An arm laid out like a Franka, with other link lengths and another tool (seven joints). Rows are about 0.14 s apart.
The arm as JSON. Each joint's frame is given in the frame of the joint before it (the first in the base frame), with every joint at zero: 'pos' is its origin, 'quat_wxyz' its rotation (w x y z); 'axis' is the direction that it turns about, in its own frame. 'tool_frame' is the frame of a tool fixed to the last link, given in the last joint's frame.
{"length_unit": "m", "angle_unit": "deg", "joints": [
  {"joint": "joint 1", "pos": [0.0, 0.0, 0.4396], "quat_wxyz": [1.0, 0.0, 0.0, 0.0], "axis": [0.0, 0.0, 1.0]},
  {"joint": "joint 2", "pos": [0.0, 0.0, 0.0], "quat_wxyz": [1.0, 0.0, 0.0, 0.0], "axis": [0.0, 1.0, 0.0]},
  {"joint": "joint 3", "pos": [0.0, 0.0, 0.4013], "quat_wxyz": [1.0, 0.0, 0.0, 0.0], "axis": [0.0, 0.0, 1.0]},
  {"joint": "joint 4", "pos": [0.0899, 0.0, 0.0], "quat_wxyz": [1.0, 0.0, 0.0, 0.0], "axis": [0.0, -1.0, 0.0]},
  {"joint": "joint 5", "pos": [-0.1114, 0.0, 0.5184], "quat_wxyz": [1.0, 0.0, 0.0, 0.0], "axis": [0.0, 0.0, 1.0]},
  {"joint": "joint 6", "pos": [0.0, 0.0, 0.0], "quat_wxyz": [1.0, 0.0, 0.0, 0.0], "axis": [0.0, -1.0, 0.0]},
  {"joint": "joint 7", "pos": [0.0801, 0.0, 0.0], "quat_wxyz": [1.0, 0.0, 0.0, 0.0], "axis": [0.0, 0.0, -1.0]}
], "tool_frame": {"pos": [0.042, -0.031, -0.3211], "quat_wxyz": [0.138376, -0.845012, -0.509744, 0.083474]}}
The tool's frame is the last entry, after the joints.
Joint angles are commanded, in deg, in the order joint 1, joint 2, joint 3, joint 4, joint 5, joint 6, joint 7. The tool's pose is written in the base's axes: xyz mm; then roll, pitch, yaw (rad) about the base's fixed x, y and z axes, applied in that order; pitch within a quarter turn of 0, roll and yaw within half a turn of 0. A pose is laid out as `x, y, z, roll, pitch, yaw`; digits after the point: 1 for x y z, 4 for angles.
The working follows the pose.
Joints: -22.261 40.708 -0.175 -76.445 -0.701 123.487 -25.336
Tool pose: 927.1, -395.9, 243.2, -2.9279, 0.0081, 1.1428
Where each joint sits with the arm in this pose, in the base's axes (m; each line is computed from the numbers above, not from the rounded line before):
joint 1: 0.0000 0.0000 0.4396
joint 2: 0.0000 0.0000 0.4396
joint 3: 0.2422 -0.0992 0.7438
joint 4: 0.3052 -0.1252 0.6852
joint 5: 0.7786 -0.3206 0.5477
joint 6: 0.7786 -0.3206 0.5477
joint 7: 0.8524 -0.3504 0.5565
the tool: 0.9271 -0.3959 0.2432

